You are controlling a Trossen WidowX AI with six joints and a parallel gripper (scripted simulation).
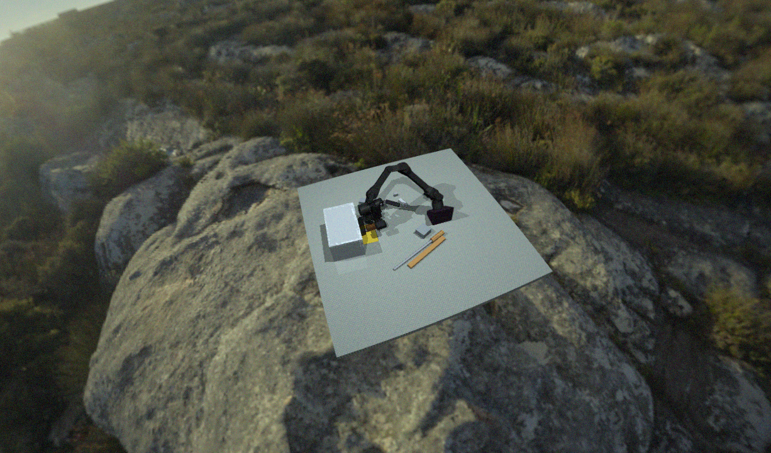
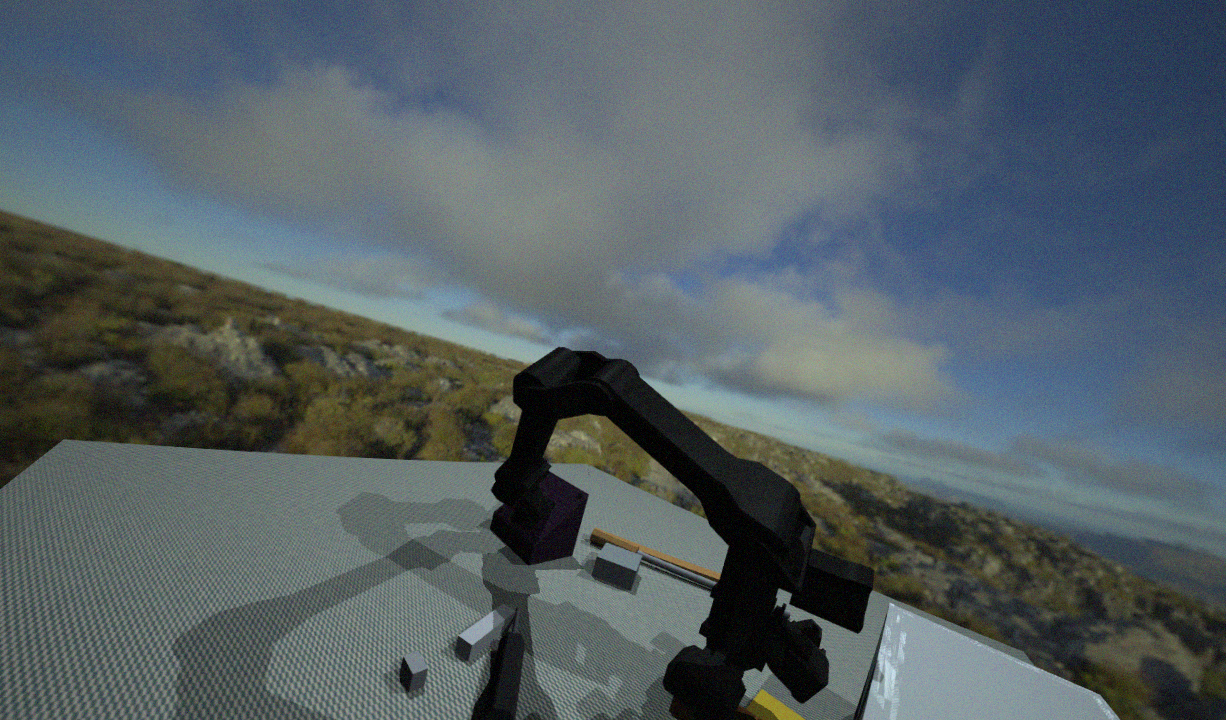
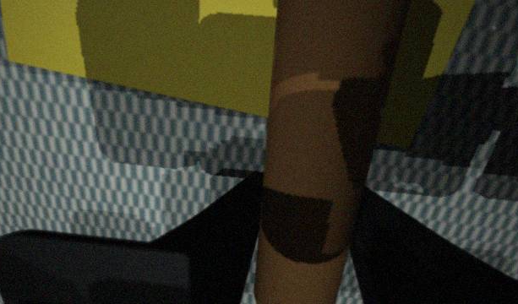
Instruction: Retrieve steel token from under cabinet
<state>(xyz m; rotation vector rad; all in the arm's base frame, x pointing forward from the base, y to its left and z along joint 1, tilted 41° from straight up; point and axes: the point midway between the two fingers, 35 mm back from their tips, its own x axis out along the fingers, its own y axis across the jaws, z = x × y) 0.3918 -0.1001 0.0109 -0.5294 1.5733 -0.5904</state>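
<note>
Right now the grey bar is 230 mm behind my gripper tip and 110 mm to the right of it. From my gripper tip the other things lie so: grey block 240 mm behind, 170 mm to the left, 10 mm above; then small grey cube 220 mm behind, 210 mm to the right; then wooden stick 190 mm behind, 310 mm to the left.
</note>
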